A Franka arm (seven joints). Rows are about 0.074 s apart.
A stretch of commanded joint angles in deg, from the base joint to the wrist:
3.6 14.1 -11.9 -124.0 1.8 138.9 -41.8
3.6 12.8 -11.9 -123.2 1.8 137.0 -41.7
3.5 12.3 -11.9 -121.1 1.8 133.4 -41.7
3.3 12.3 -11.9 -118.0 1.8 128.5 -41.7
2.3 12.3 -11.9 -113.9 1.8 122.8 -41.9
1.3 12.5 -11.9 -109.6 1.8 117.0 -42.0
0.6 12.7 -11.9 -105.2 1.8 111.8 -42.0
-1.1 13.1 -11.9 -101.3 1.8 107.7 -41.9
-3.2 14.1 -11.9 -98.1 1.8 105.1 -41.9
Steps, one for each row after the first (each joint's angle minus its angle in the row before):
0.0 -1.3 0.0 0.8 0.0 -1.9 0.1
-0.1 -0.5 0.0 2.1 0.0 -3.6 0.0
-0.2 0.0 0.0 3.1 0.0 -4.9 0.0
-1.0 0.0 0.0 4.1 0.0 -5.7 -0.2
-1.0 0.2 0.0 4.3 0.0 -5.8 -0.1
-0.7 0.2 0.0 4.4 0.0 -5.2 0.0
-1.7 0.4 0.0 3.9 0.0 -4.1 0.1
-2.1 1.0 0.0 3.2 0.0 -2.6 0.0

